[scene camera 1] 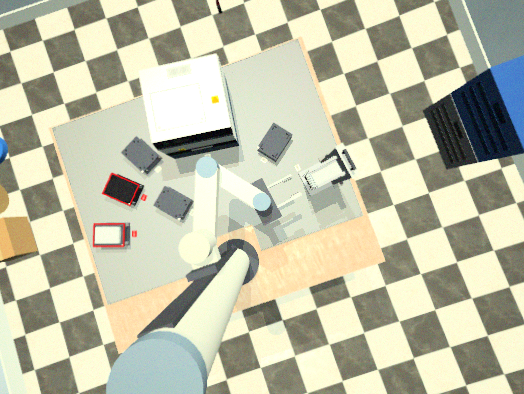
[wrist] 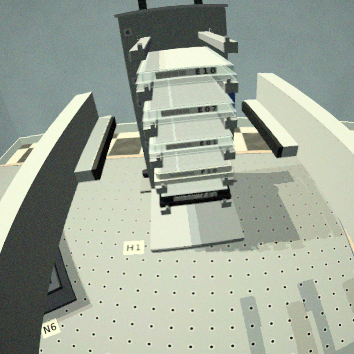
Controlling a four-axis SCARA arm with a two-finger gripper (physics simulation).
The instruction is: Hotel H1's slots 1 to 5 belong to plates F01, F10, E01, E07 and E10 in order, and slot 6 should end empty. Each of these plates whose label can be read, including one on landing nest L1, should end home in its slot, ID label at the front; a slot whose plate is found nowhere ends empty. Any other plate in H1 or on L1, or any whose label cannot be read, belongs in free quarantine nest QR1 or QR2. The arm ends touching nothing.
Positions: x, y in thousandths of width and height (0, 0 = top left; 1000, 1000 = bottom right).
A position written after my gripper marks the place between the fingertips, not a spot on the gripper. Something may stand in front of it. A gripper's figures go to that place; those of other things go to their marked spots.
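Labels:
My gripper (wrist: 499, 273) is 0.12 m from the lens; a plate E10 (wrist: 501, 188) is 0.20 m from the lens.

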